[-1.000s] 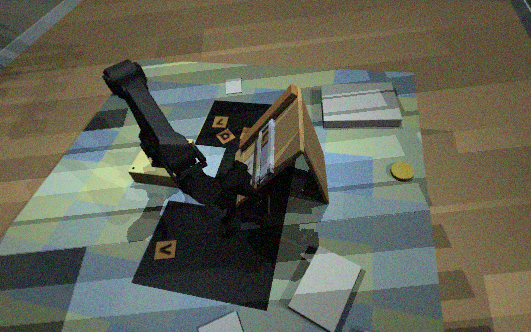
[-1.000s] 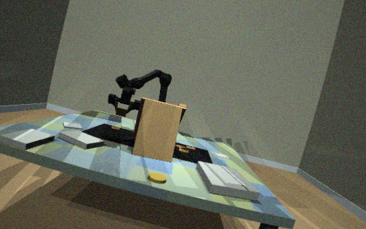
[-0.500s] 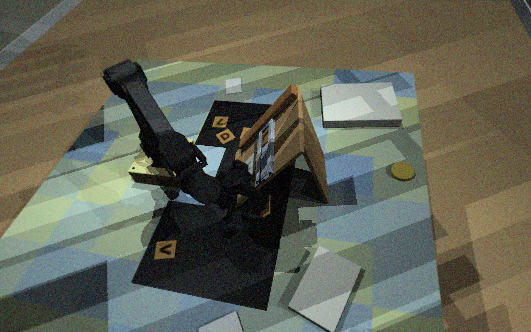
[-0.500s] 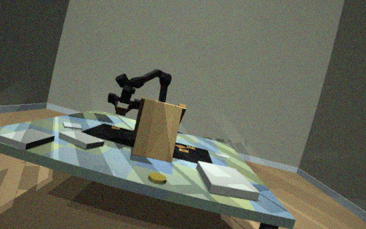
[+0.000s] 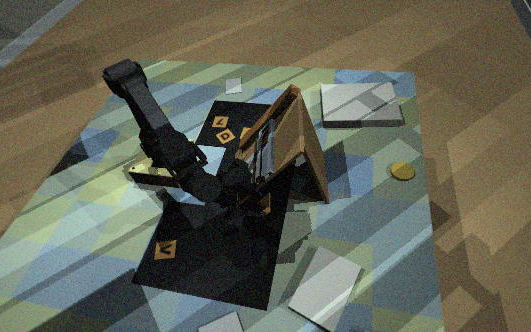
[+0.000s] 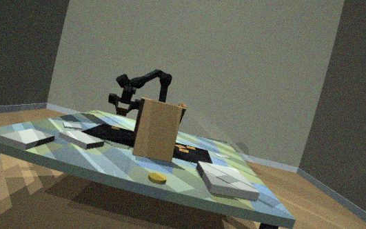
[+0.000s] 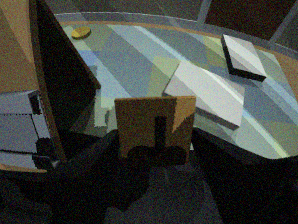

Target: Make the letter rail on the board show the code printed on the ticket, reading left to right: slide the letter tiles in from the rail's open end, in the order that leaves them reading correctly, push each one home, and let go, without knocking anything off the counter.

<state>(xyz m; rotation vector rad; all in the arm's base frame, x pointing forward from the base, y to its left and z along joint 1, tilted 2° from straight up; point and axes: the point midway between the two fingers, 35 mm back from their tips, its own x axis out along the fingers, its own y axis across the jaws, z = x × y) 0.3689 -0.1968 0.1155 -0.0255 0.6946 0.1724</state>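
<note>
Right now my gripper tip is 18 cm to the right of the white ticket, 9 cm past it and 8 cm above it. Also, from my gripper tip: v tile 29 cm behind, 16 cm below, 9 cm to the right; j tile right at my gripper tip; black mat 19 cm to the left, 19 cm behind, 17 cm below.
</note>
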